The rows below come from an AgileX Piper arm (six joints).
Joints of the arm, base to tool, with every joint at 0 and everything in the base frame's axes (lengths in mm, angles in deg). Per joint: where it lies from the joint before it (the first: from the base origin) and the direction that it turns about. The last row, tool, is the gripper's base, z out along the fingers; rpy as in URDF.
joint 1: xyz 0 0 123 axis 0 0 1
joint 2: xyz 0 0 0 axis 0 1 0
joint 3: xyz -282.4 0 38.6 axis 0 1 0
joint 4: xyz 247.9 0 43.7 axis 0.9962 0 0.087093
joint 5: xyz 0 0 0 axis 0 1 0
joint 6: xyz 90.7 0 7.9 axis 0.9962 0 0.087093
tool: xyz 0 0 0 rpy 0 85 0
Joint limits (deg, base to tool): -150..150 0..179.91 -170..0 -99.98..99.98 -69.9..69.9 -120..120
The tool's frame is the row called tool.
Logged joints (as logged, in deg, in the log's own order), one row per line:
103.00 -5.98 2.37 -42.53 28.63 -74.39
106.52 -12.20 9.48 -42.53 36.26 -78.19
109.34 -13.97 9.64 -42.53 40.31 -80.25
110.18 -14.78 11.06 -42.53 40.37 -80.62
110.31 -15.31 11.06 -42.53 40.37 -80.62
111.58 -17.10 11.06 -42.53 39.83 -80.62
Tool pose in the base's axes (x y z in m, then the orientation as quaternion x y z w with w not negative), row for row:
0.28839 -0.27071 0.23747 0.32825 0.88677 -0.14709 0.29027
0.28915 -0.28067 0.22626 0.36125 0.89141 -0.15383 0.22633
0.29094 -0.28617 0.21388 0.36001 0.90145 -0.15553 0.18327
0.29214 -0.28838 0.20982 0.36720 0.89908 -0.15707 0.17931
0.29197 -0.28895 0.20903 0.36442 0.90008 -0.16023 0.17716
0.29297 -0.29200 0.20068 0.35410 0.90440 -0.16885 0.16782
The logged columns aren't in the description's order. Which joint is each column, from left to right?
Columns, left to right: joint 2, joint 4, joint 6, joint 1, joint 5, joint 3.
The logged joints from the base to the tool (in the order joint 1, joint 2, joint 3, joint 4, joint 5, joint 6), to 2 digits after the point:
-42.53 103.00 -74.39 -5.98 28.63 2.37
-42.53 106.52 -78.19 -12.20 36.26 9.48
-42.53 109.34 -80.25 -13.97 40.31 9.64
-42.53 110.18 -80.62 -14.78 40.37 11.06
-42.53 110.31 -80.62 -15.31 40.37 11.06
-42.53 111.58 -80.62 -17.10 39.83 11.06

